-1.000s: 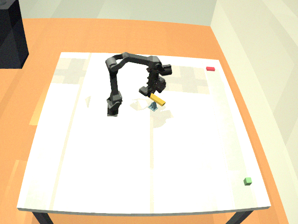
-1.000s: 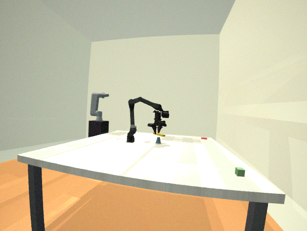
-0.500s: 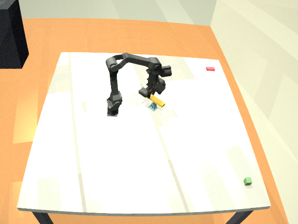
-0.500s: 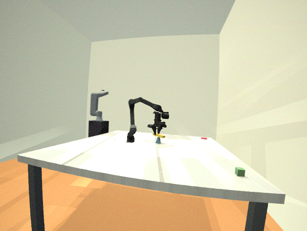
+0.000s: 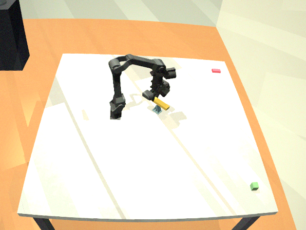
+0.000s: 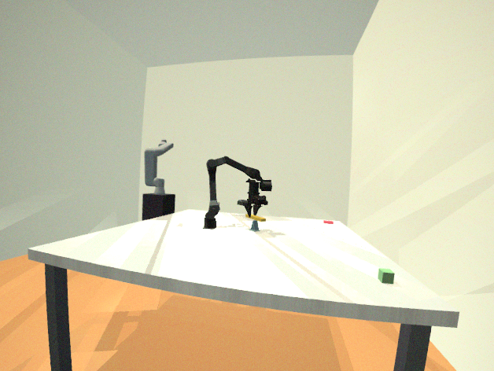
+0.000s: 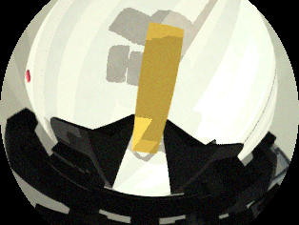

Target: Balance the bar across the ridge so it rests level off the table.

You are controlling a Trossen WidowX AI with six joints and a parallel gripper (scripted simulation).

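The yellow bar lies 2 cm ahead of my gripper tip and 2 cm to the right of it. The rest, counted from my gripper tip: green cube 51 cm ahead, 57 cm to the right, 6 cm below; then small red block 51 cm ahead, 43 cm to the left, 6 cm below.
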